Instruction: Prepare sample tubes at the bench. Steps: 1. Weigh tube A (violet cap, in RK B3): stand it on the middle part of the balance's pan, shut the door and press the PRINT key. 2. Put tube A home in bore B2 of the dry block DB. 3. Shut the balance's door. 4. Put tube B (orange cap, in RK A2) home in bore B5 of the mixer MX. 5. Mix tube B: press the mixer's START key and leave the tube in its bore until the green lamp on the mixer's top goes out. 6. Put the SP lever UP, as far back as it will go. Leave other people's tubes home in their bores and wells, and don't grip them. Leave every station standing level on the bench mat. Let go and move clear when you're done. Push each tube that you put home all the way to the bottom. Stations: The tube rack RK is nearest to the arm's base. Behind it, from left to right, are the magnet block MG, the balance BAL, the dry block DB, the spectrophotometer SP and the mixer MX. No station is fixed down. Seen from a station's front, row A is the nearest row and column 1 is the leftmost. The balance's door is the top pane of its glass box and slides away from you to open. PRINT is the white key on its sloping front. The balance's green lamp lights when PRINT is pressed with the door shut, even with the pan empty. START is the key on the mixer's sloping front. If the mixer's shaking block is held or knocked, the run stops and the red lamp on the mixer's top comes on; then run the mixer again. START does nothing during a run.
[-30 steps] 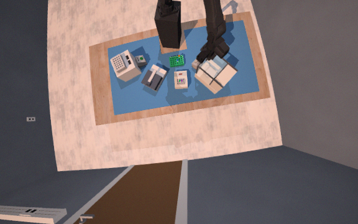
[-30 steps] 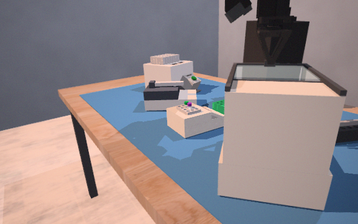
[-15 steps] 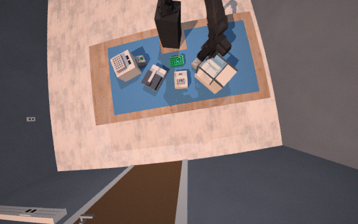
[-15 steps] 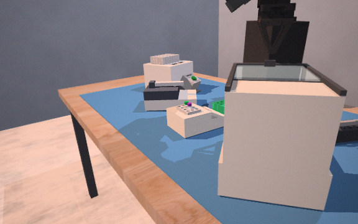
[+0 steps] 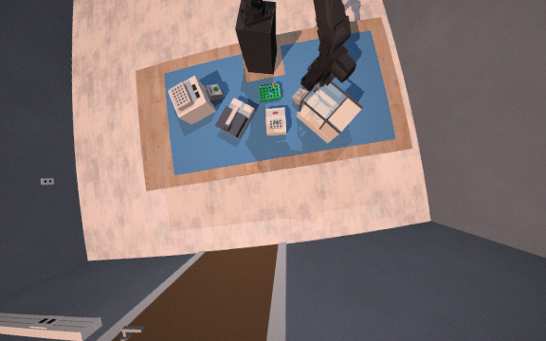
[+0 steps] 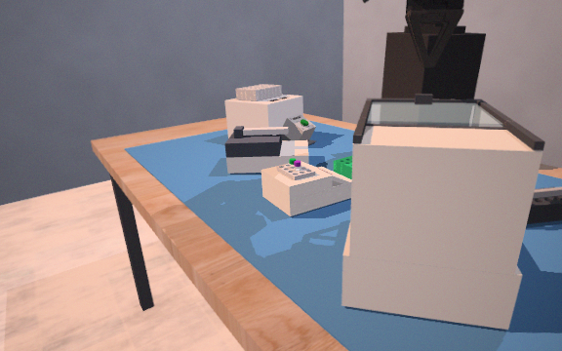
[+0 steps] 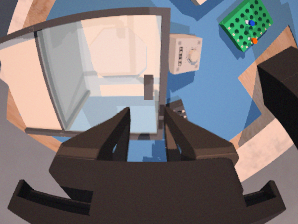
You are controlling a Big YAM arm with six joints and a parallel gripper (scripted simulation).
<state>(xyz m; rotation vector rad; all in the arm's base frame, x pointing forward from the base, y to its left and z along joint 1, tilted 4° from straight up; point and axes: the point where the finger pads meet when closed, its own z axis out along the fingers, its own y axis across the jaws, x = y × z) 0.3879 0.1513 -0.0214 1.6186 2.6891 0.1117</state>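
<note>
Now: the orange-capped tube 19 cm behind my hand, 16 cm to the right of it and 24 cm below it. The rest, counted from my hand: dry block: 2 cm ahead, 22 cm to the right, 24 cm below; then balance door: 3 cm ahead, 1 cm to the left, 6 cm below; then magnet block: 18 cm behind, 14 cm to the left, 25 cm below.
</note>
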